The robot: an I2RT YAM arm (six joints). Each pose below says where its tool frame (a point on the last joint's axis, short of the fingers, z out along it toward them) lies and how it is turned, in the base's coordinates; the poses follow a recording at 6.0 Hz.
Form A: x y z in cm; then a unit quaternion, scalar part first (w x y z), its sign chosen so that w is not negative.
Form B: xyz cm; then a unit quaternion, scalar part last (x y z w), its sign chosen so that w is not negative. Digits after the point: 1 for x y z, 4 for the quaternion.
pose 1, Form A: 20.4 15.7 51.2 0.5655 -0.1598 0.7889 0.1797
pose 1, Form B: 20.4 15.7 51.2 -0.1598 0.7889 0.1797 0.5655
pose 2, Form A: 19.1 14.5 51.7 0.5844 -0.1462 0.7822 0.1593
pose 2, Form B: 19.1 14.5 51.7 -0.1462 0.7822 0.1593 0.5844
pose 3, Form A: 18.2 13.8 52.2 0.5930 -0.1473 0.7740 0.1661
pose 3, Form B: 18.2 13.8 52.2 -0.1473 0.7740 0.1661 0.5930
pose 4, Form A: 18.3 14.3 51.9 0.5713 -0.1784 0.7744 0.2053
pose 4, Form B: 18.3 14.3 51.9 -0.1784 0.7744 0.2053 0.5713
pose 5, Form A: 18.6 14.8 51.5 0.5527 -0.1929 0.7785 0.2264
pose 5, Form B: 18.6 14.8 51.5 -0.1929 0.7785 0.2264 0.5527
